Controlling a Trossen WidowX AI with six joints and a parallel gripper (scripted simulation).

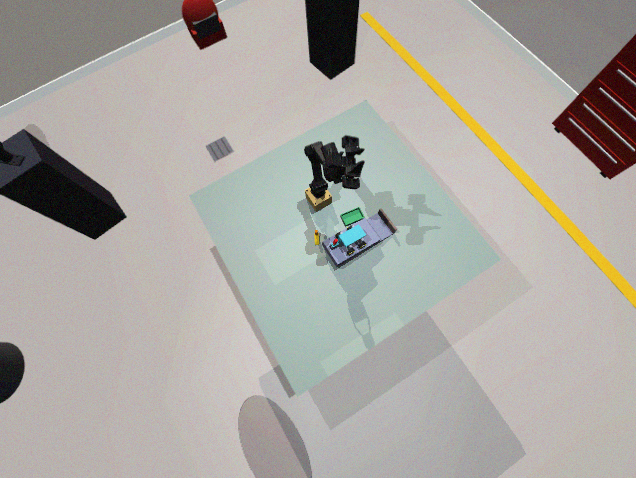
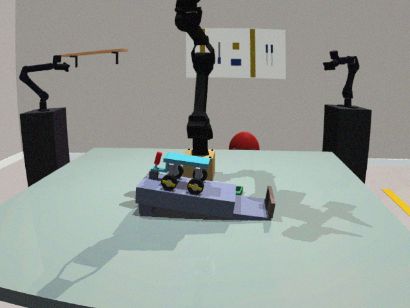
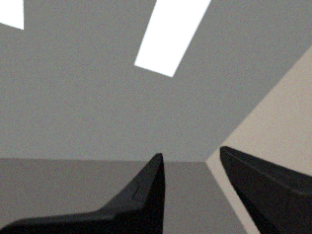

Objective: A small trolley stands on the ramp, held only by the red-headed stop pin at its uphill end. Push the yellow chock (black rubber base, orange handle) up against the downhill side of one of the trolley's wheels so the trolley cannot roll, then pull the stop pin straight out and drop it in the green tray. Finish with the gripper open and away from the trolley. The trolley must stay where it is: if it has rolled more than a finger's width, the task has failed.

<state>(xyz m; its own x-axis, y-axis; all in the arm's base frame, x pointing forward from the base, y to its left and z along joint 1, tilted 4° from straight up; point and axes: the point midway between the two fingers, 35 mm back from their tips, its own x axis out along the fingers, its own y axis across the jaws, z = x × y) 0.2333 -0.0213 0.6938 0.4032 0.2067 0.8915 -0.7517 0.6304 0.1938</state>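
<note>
Right now the yellow chock is 78 cm below my gripper tip, 16 cm to the right of it and 11 cm behind it. The rest, counted from my gripper tip: red-headed stop pin: 67 cm below, 13 cm to the right, 1 cm ahead; purple ramp: 75 cm below, 4 cm to the right, 4 cm ahead; trolley: 69 cm below, 4 cm to the right, 4 cm ahead.
</note>
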